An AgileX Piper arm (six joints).
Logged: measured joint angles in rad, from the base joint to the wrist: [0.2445, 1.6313, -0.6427, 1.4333, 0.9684, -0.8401]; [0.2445, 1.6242, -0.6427, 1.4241, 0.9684, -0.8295]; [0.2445, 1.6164, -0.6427, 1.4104, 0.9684, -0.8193]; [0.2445, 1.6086, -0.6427, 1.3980, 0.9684, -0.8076]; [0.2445, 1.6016, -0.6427, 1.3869, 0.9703, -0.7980]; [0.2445, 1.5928, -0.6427, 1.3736, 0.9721, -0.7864]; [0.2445, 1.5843, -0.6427, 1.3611, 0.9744, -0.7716]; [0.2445, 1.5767, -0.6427, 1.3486, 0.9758, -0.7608]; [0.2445, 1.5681, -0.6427, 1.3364, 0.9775, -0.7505]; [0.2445, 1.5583, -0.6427, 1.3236, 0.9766, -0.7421]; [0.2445, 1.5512, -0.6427, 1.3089, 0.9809, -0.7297]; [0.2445, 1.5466, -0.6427, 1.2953, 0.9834, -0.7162]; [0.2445, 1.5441, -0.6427, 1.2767, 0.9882, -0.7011]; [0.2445, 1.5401, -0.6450, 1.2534, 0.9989, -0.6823]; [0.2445, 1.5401, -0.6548, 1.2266, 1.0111, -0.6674]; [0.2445, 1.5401, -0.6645, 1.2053, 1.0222, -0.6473]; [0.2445, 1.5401, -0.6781, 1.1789, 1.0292, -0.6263]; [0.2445, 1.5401, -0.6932, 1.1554, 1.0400, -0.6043]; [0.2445, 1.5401, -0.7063, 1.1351, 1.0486, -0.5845]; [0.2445, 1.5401, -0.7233, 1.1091, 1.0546, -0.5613]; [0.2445, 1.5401, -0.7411, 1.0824, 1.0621, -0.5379]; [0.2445, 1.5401, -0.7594, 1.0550, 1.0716, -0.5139]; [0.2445, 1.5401, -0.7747, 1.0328, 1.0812, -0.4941]
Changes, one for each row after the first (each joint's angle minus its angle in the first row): [0.0000, -0.0071, 0.0000, -0.0092, 0.0000, 0.0106]; [0.0000, -0.0149, 0.0000, -0.0229, 0.0000, 0.0208]; [0.0000, -0.0227, 0.0000, -0.0353, 0.0000, 0.0325]; [0.0000, -0.0297, 0.0000, -0.0464, 0.0019, 0.0421]; [0.0000, -0.0385, 0.0000, -0.0597, 0.0037, 0.0537]; [0.0000, -0.0470, 0.0000, -0.0722, 0.0060, 0.0685]; [0.0000, -0.0546, 0.0000, -0.0847, 0.0074, 0.0793]; [0.0000, -0.0632, 0.0000, -0.0969, 0.0091, 0.0896]; [0.0000, -0.0730, 0.0000, -0.1097, 0.0082, 0.0980]; [0.0000, -0.0801, 0.0000, -0.1244, 0.0125, 0.1104]; [0.0000, -0.0847, 0.0000, -0.1380, 0.0150, 0.1239]; [0.0000, -0.0872, 0.0000, -0.1566, 0.0198, 0.1390]; [0.0000, -0.0912, -0.0023, -0.1799, 0.0305, 0.1578]; [0.0000, -0.0912, -0.0121, -0.2067, 0.0427, 0.1727]; [0.0000, -0.0912, -0.0218, -0.2280, 0.0538, 0.1928]; [0.0000, -0.0912, -0.0354, -0.2544, 0.0608, 0.2138]; [0.0000, -0.0912, -0.0505, -0.2779, 0.0716, 0.2358]; [0.0000, -0.0912, -0.0636, -0.2982, 0.0802, 0.2556]; [0.0000, -0.0912, -0.0806, -0.3242, 0.0862, 0.2788]; [0.0000, -0.0912, -0.0984, -0.3509, 0.0937, 0.3022]; [0.0000, -0.0912, -0.1167, -0.3783, 0.1032, 0.3262]; [0.0000, -0.0912, -0.1320, -0.4005, 0.1128, 0.3460]
